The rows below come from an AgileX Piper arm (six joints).
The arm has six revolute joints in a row. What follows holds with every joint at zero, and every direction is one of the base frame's. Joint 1 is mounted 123.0 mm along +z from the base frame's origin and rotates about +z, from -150.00 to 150.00 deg. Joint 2 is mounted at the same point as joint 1 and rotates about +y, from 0.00 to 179.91 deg. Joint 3 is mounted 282.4 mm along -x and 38.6 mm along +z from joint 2 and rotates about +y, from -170.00 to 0.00 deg. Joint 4 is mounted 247.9 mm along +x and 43.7 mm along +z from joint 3 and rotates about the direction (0.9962, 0, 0.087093), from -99.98 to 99.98 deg. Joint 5 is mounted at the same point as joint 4 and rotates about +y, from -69.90 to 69.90 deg. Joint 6 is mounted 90.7 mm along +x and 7.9 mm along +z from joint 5 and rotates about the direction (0.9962, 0, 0.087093), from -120.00 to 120.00 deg. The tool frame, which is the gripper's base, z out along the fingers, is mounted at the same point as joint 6; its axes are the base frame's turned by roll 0.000, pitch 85.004 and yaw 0.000 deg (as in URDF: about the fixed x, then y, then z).
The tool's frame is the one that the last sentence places.
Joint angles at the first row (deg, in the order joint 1, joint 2, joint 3, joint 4, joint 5, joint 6):
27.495, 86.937, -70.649, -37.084, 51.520, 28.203
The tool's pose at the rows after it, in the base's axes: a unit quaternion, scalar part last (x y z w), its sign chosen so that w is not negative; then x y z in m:
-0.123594 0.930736 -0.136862 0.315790 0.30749 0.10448 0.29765
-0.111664 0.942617 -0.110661 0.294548 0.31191 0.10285 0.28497
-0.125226 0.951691 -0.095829 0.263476 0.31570 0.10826 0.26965
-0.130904 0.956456 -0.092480 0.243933 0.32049 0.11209 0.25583
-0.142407 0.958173 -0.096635 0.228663 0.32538 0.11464 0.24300
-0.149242 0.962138 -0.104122 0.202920 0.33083 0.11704 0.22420
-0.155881 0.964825 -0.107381 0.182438 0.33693 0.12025 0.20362
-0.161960 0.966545 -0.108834 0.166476 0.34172 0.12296 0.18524
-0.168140 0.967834 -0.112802 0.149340 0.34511 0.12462 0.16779
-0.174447 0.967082 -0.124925 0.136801 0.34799 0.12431 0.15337
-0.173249 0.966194 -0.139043 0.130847 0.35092 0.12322 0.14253
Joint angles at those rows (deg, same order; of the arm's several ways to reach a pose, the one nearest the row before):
25.669, 88.209, -69.221, -34.503, 49.163, 27.265
24.093, 89.611, -68.700, -29.764, 47.699, 25.708
23.930, 91.915, -68.699, -25.662, 47.553, 22.358
23.930, 94.206, -68.697, -24.358, 47.158, 21.523
23.931, 96.393, -68.699, -24.237, 46.678, 20.584
23.929, 99.495, -68.699, -24.237, 46.700, 20.343
23.931, 102.891, -68.699, -24.237, 45.697, 20.343
23.930, 105.877, -68.700, -24.237, 44.522, 20.342
23.930, 108.665, -68.700, -24.446, 43.778, 20.343
23.930, 111.020, -68.699, -26.079, 43.433, 21.135
23.930, 112.919, -68.818, -28.415, 43.284, 23.202

